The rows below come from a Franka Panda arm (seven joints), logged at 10 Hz.
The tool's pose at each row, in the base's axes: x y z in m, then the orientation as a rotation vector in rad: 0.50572, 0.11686, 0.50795, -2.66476, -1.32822, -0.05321; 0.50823, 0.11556, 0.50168, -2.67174, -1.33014, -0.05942; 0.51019, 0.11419, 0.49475, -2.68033, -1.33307, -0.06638; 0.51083, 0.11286, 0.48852, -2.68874, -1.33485, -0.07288; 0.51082, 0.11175, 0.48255, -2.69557, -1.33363, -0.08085; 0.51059, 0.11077, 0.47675, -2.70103, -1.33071, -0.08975; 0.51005, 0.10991, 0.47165, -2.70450, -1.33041, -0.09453; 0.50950, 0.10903, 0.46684, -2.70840, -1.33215, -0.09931; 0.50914, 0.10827, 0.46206, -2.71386, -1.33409, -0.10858; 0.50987, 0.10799, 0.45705, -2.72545, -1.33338, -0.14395; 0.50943, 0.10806, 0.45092, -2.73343, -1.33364, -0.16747; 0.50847, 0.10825, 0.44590, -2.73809, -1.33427, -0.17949
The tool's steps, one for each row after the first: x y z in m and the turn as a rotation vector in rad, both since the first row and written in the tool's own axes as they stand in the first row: -0.00017, 0.00358, 0.00587, -0.00831, 0.00047, 0.00047; -0.00079, 0.00685, 0.01240, -0.01853, 0.00048, 0.00074; -0.00210, 0.00896, 0.01830, -0.02805, 0.00054, 0.00167; -0.00361, 0.01038, 0.02401, -0.03567, 0.00278, 0.00387; -0.00513, 0.01153, 0.02958, -0.04187, 0.00649, 0.00665; -0.00667, 0.01227, 0.03449, -0.04610, 0.00795, 0.00753; -0.00820, 0.01298, 0.03911, -0.05142, 0.00873, 0.00731; -0.00951, 0.01377, 0.04372, -0.05953, 0.01141, 0.00715; -0.00982, 0.01516, 0.04858, -0.08024, 0.02707, 0.00883; -0.01067, 0.01557, 0.05466, -0.09465, 0.03701, 0.00958; -0.01162, 0.01535, 0.05968, -0.10270, 0.04167, 0.00982
